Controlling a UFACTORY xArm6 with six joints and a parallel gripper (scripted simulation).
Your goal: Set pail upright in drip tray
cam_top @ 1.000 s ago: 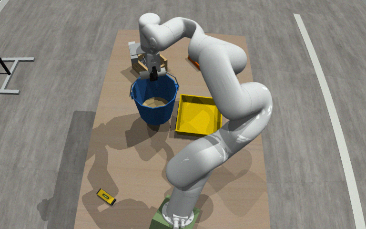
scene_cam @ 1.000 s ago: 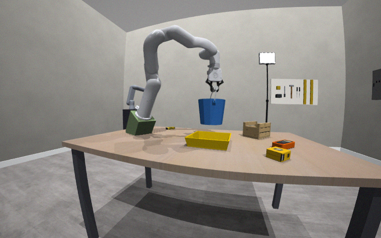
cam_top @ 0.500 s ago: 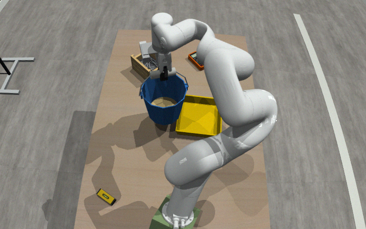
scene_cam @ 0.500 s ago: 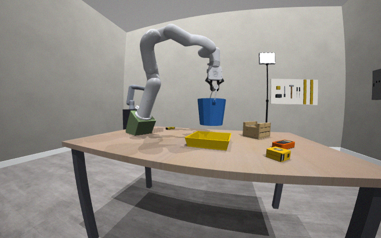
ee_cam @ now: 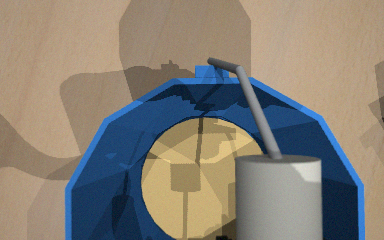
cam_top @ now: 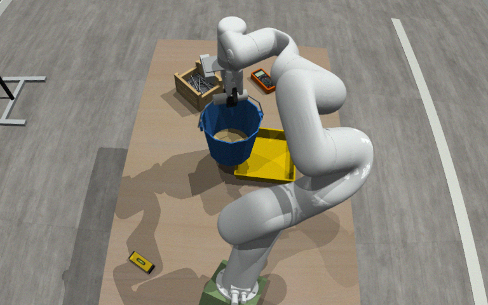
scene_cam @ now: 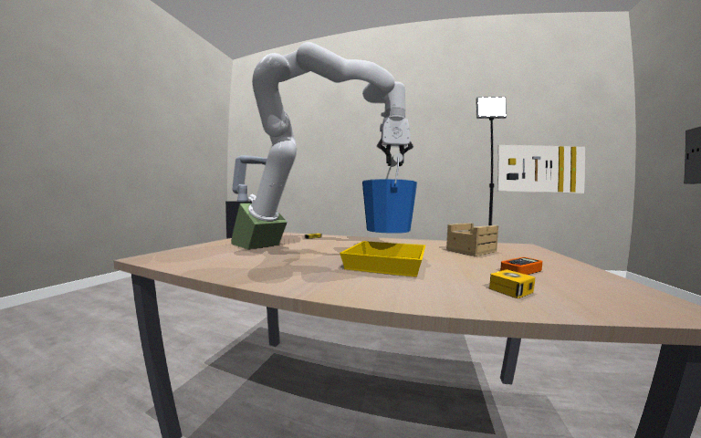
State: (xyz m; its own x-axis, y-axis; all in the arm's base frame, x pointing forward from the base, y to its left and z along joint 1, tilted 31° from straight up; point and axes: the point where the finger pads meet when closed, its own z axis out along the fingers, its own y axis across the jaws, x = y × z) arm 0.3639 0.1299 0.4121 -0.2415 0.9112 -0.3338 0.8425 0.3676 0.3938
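My hand is 1 cm past the blue pail and 10 cm above it. Round my hand: yellow drip tray: 1 cm behind, 14 cm to the right, 33 cm below.
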